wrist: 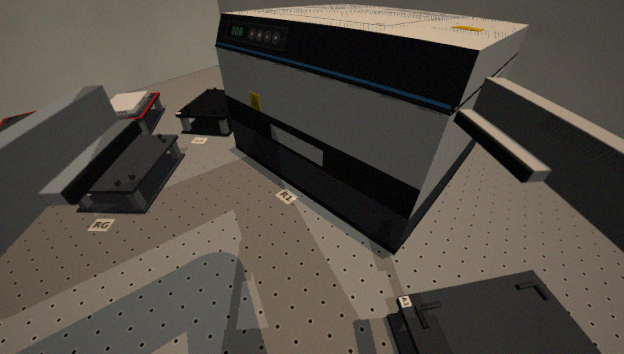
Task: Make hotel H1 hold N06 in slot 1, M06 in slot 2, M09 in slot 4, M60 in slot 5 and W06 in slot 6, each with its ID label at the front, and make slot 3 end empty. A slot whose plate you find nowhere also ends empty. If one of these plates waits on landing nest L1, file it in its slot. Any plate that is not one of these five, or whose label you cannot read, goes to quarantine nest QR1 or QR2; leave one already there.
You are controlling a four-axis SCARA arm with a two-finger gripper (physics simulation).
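Observation:
My gripper [303, 100] is open, with one finger at the left edge and one at the right, and nothing between them. The landing nest L1 [206, 104] is a black stand at the back left, with no plate on its visible top; the device partly hides it. A white plate [131, 101] lies on a red-rimmed quarantine nest [153, 104] further left; its label is too small to read. Part of another red-edged nest [16, 118] shows at the far left, mostly hidden behind the left finger. Hotel H1 does not show in the wrist view.
A large grey and black device [335, 95] stands at the centre behind the R1 label [286, 196]. A dark nest [137, 162] stands at the left by the RG label [101, 225], partly behind the finger. A dark nest [492, 320] labelled A1 is at the lower right.

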